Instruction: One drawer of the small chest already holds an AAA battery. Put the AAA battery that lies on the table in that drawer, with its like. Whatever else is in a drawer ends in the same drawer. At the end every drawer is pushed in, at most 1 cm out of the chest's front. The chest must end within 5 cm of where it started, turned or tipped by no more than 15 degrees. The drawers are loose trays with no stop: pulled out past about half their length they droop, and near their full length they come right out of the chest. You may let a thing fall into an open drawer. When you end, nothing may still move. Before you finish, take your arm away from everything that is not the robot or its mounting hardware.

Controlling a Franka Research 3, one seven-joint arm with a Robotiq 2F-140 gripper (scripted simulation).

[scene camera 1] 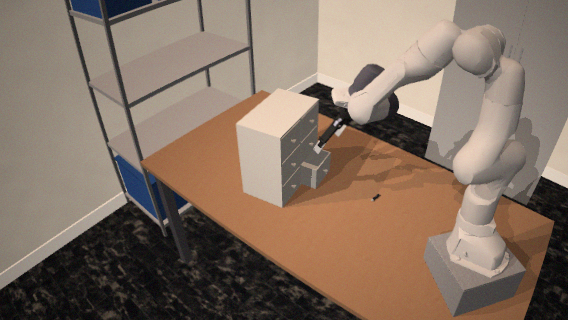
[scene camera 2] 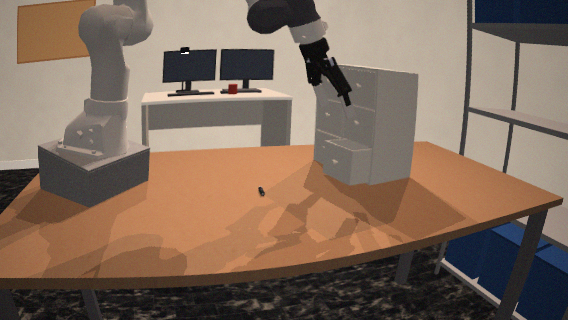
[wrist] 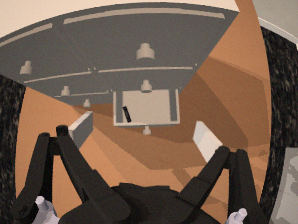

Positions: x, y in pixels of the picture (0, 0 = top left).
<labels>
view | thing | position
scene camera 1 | drawer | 315, 167
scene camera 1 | small white chest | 259, 133
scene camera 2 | my gripper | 337, 110
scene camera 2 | drawer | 351, 167
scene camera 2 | small white chest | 395, 107
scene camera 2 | drawer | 333, 111
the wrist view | my gripper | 144, 126
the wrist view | drawer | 160, 107
</labels>
